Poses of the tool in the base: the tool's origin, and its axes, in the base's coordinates. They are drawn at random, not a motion.
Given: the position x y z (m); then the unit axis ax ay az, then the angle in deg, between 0 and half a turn.
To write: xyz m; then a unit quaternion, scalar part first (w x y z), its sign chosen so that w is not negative. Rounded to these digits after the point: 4 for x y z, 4 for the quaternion.
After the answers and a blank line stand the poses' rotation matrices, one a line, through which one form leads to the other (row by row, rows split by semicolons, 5 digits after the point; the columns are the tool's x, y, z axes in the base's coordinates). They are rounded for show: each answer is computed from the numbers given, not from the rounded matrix.
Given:
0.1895, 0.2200, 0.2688, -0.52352, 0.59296, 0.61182, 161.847
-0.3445, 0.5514, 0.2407, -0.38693, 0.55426, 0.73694, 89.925
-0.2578, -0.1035, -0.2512, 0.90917, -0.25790, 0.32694, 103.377
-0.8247, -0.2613, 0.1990, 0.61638, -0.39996, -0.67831, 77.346
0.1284, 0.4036, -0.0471, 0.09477, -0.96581, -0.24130, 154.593
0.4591, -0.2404, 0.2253, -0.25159, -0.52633, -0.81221, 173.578
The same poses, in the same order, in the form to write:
0.1895, 0.2200, 0.2688, 0.1578, -0.5170, 0.5855, 0.6042
-0.3445, 0.5514, 0.2407, 0.7076, -0.2734, 0.3917, 0.5208
-0.2578, -0.1035, -0.2512, 0.6199, 0.7134, -0.2024, 0.2565
-0.8247, -0.2613, 0.1990, 0.7807, 0.3852, -0.2499, -0.4239
0.1284, 0.4036, -0.0471, 0.2199, 0.0925, -0.9422, -0.2354
0.4591, -0.2404, 0.2253, 0.0560, -0.2512, -0.5255, -0.8109

-0.41572 -0.79602 -0.43992; -0.41479 -0.26452 0.87062; -0.80940 0.54441 -0.22021
0.15083 -0.95112 0.26949; 0.52276 0.30811 0.79485; -0.83903 0.02099 0.54368
0.78648 -0.60680 0.11511; 0.02935 -0.14946 -0.98833; 0.61692 0.78068 -0.09974
0.51576 0.46931 -0.71675; -0.85436 0.34399 -0.38954; 0.06374 0.81328 0.57838
-0.88619 -0.07068 -0.45790; -0.27774 0.87209 0.40290; 0.37085 0.48422 -0.79246
-0.86753 0.35485 0.34853; 0.17316 -0.44142 0.88043; 0.46627 0.82415 0.32150

